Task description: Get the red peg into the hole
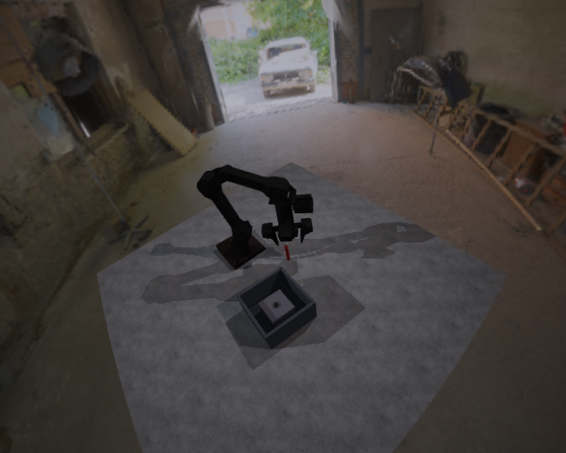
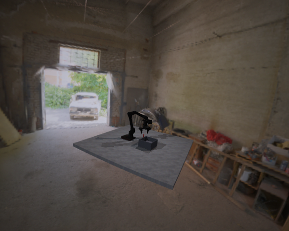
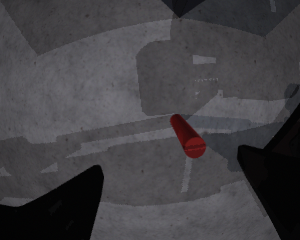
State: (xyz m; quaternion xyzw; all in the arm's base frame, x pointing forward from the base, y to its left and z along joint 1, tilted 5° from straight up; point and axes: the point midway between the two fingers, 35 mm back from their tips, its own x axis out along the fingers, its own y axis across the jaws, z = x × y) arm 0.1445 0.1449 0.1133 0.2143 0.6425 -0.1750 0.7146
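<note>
The red peg is 40 mm below my gripper tip and 20 mm to the right of it. From my gripper tip the other things lie so: light grey plate (180 mm to the right, 180 mm ahead, 40 mm below); dark grey box (180 mm to the right, 180 mm ahead, 60 mm below).
</note>
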